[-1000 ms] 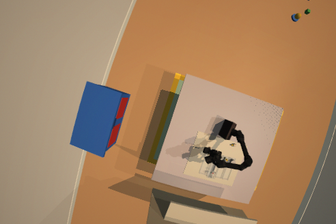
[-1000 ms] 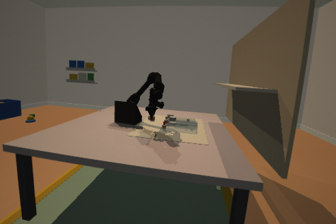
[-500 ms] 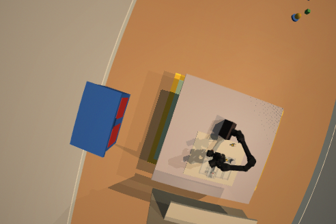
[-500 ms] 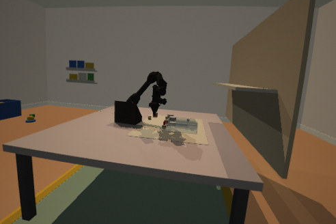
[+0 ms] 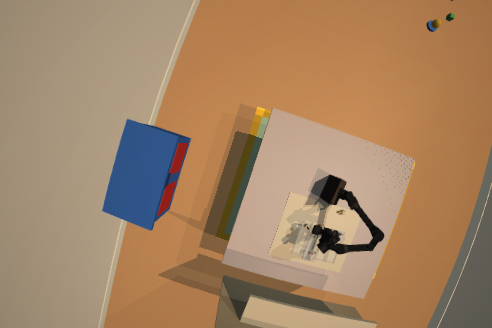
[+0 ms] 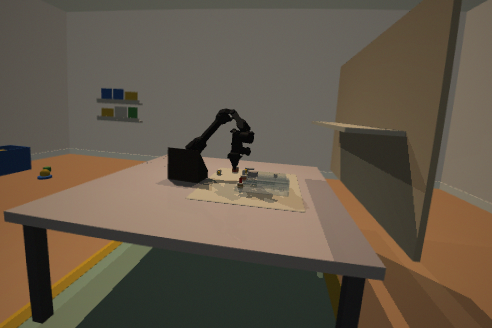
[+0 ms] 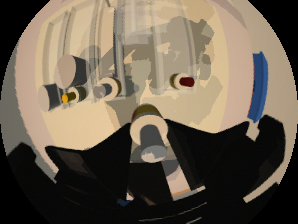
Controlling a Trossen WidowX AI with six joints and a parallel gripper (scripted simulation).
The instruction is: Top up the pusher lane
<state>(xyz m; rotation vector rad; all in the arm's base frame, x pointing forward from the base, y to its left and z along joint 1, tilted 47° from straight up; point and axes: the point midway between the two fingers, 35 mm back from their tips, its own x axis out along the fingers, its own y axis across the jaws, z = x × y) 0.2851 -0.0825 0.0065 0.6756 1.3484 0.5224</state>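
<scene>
My gripper tip is now 100 mm short of the cream mat, 30 mm to the right of it and 90 mm above it. The rest, counted from my gripper tip: clear sprung lane (190 mm ahead, 20 mm to the left, 70 mm below).
</scene>
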